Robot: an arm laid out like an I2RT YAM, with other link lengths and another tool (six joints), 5 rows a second.
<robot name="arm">
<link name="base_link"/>
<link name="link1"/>
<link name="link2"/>
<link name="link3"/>
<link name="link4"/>
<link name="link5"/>
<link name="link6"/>
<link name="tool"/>
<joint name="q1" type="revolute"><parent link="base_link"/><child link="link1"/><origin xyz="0 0 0.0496"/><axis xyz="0 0 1"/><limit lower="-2.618" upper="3.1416"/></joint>
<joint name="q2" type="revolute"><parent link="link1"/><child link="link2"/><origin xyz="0.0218 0.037 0.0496" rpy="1.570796 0 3.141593"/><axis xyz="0 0 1"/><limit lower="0" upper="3.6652"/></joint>
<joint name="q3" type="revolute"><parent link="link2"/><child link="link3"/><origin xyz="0.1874 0 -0.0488" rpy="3.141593 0 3.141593"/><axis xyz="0 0 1"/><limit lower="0" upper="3.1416"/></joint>
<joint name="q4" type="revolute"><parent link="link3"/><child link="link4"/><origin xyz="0.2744 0.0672 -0.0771" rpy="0 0 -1.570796"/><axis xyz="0 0 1"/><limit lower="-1.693" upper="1.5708"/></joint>
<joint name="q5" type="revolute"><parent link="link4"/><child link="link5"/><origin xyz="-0.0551 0.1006 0.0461" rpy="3.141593 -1.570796 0"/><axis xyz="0 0 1"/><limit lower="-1.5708" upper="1.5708"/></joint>
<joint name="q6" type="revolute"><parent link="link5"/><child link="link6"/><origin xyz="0 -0.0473 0.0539" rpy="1.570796 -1.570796 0"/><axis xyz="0 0 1"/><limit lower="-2.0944" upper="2.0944"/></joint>
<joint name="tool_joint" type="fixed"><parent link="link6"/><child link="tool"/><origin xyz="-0.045 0.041 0.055" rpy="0 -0.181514 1.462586"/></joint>
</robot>
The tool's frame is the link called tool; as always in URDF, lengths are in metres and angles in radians.
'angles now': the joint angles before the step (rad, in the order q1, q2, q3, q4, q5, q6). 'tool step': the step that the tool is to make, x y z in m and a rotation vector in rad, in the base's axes. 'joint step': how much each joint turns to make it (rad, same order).
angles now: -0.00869, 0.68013, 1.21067, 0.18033, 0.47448, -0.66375
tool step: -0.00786, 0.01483, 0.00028, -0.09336, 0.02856, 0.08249
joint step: 0.00037, -0.01869, 0.02239, -0.06073, -0.12312, -0.02025
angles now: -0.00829, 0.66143, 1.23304, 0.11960, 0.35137, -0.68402
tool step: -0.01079, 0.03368, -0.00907, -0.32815, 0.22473, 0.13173
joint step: -0.00047, 0.05845, 0.23129, -0.35595, -0.29581, -0.20090
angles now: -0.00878, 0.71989, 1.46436, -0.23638, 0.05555, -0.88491
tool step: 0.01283, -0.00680, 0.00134, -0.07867, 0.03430, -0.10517
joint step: 0.00007, 0.06305, 0.07695, -0.03759, 0.05501, -0.11994
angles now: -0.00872, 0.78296, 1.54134, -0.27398, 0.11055, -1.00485
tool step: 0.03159, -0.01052, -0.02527, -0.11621, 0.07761, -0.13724
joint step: 0.00102, 0.03106, -0.04034, 0.01914, 0.07246, -0.16769
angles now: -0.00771, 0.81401, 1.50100, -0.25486, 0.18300, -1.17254
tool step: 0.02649, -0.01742, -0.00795, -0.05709, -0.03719, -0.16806
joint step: -0.00076, 0.02100, -0.08571, 0.17605, 0.12402, -0.12979
